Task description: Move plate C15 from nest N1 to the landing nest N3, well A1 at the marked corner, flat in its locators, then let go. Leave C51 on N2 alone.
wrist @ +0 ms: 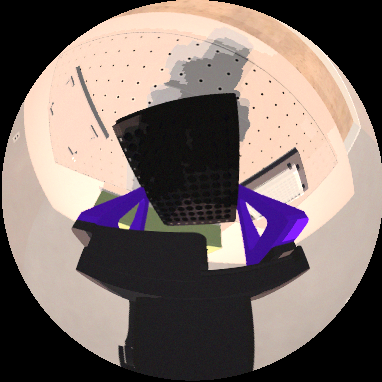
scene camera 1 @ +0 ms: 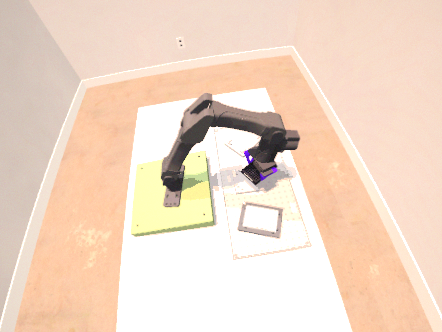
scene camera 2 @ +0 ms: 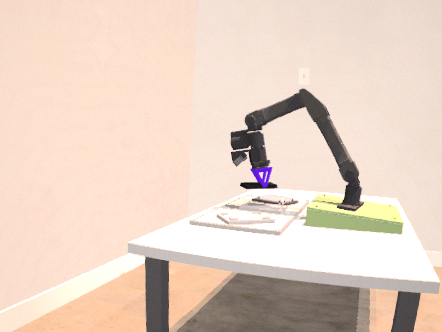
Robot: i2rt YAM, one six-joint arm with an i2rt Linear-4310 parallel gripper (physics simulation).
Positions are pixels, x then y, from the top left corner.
Labels:
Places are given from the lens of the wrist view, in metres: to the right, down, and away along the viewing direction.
black perforated plate (wrist: 185, 152): 0.00, -0.03, 0.09

